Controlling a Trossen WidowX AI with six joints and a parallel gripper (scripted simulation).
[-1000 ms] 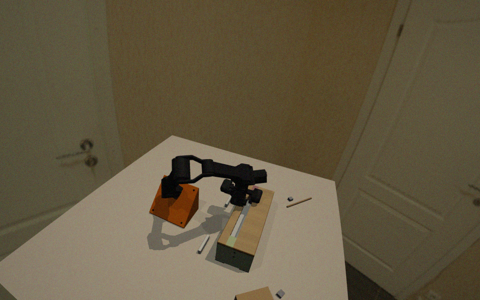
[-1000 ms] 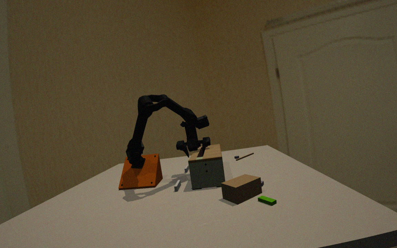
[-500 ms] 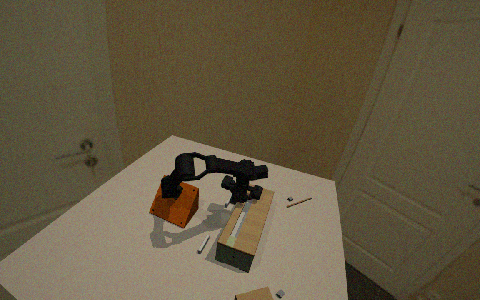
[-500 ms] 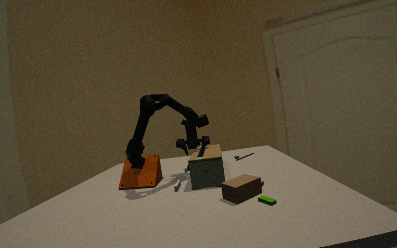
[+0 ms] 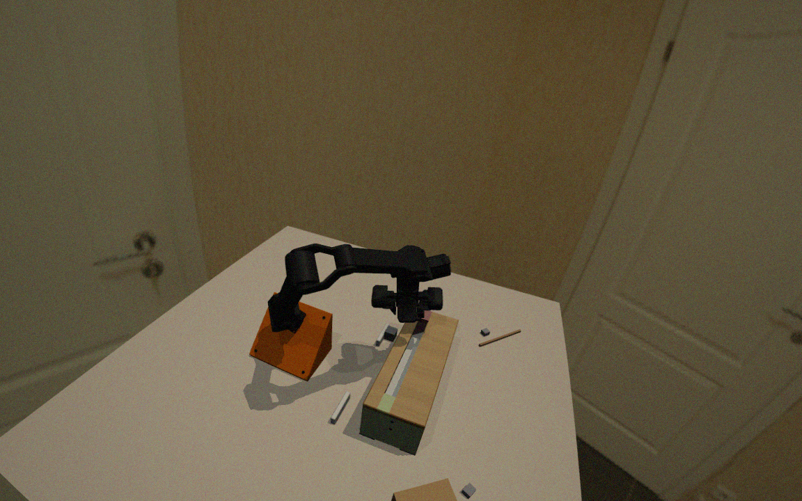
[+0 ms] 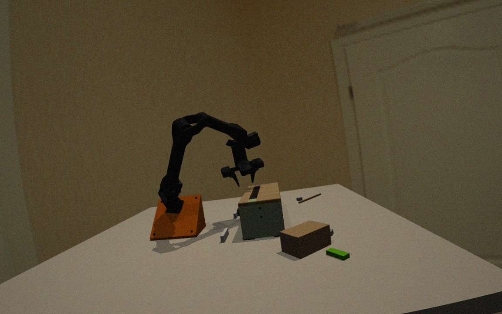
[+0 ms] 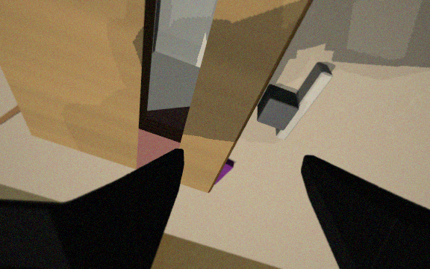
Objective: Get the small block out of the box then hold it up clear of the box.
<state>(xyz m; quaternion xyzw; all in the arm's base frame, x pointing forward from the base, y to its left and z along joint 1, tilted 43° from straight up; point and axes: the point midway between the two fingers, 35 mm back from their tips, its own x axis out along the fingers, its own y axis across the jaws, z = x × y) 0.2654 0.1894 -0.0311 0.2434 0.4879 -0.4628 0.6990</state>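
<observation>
Now: gripper tip 13 cm above the grey block, 5 cm past it and 3 cm to the right of it. The rest, counted from my gripper tip: wood-topped box (12 cm to the right, 8 cm below, 5 cm ahead); then brown box (41 cm to the right, 26 cm ahead, 12 cm below); then brown stick (28 cm ahead, 24 cm to the left, 14 cm below).
</observation>
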